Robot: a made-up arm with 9 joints. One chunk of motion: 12 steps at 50 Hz.
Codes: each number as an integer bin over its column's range. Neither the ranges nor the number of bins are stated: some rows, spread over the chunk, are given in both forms.
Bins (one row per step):
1: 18 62 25 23 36 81 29 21 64
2: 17 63 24 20 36 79 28 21 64
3: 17 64 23 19 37 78 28 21 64
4: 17 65 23 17 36 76 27 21 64
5: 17 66 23 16 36 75 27 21 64
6: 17 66 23 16 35 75 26 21 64
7: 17 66 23 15 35 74 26 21 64
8: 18 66 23 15 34 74 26 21 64
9: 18 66 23 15 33 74 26 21 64
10: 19 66 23 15 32 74 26 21 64
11: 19 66 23 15 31 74 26 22 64
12: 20 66 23 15 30 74 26 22 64
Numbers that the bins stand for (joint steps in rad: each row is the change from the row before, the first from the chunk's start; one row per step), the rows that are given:
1: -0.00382 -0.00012 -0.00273 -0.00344 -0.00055 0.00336 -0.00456 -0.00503 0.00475
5: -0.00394 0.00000 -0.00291 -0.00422 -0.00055 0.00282 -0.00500 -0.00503 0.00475
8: -0.00382 0.00000 -0.00291 -0.00433 -0.00063 0.00273 -0.00522 -0.00503 0.00475
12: -0.00358 0.00000 -0.00291 -0.00433 -0.00079 0.00273 -0.00522 -0.00489 0.00475
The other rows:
2: -0.00394 -0.00009 -0.00282 -0.00378 -0.00055 0.00318 -0.00478 -0.00503 0.00475
3: -0.00394 -0.00006 -0.00291 -0.00389 -0.00051 0.00309 -0.00478 -0.00503 0.00475
4: -0.00394 -0.00003 -0.00291 -0.00411 -0.00055 0.00291 -0.00500 -0.00503 0.00475
6: -0.00394 0.00000 -0.00291 -0.00422 -0.00059 0.00282 -0.00522 -0.00503 0.00475
7: -0.00394 0.00000 -0.00291 -0.00433 -0.00059 0.00273 -0.00522 -0.00503 0.00475
9: -0.00382 0.00000 -0.00291 -0.00433 -0.00067 0.00273 -0.00522 -0.00503 0.00475
10: -0.00370 0.00000 -0.00291 -0.00433 -0.00071 0.00273 -0.00522 -0.00503 0.00475
11: -0.00370 0.00000 -0.00291 -0.00433 -0.00075 0.00273 -0.00522 -0.00489 0.00475

